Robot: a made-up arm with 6 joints.
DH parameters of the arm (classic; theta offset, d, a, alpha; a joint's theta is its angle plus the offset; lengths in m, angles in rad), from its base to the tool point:
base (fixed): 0 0 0 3.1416
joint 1: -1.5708 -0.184 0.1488 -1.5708
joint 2: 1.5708 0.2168 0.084 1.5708
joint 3: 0 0.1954 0.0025 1.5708
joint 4: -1.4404 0 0.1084 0
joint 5: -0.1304 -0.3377 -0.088 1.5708
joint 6: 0.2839 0 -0.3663 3.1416
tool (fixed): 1.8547 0.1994 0 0
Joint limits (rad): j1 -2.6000..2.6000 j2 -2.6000..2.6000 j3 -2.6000..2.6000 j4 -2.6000..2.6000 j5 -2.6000..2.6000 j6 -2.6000..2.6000
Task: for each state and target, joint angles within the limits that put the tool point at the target. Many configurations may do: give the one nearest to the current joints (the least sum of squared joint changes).
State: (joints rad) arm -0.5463 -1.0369 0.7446 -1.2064 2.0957 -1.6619
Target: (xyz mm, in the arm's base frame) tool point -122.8 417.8 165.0
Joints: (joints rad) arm -0.9349 -1.0142 0.6054 -1.6268 1.5111 -2.2228
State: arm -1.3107 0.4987 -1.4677 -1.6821 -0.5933 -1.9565
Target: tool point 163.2 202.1 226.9
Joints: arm -0.8823 0.3458 -1.5536 -1.6176 -0.6410 -1.4119
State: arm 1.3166 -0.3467 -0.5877 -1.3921 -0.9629 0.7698
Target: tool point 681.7 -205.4 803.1
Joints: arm 0.9274 -0.6040 -0.9702 -1.1655 -0.7944 0.9279
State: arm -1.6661 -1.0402 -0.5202 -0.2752 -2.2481 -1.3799
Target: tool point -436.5 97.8 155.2
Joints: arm -1.4512 -1.8970 -0.6408 0.3103 -1.7126 -1.5776
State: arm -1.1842 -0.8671 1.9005 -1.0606 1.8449 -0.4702
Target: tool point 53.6 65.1 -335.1
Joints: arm -1.1877 -1.8202 1.5361 -0.9279 1.5610 -0.9207
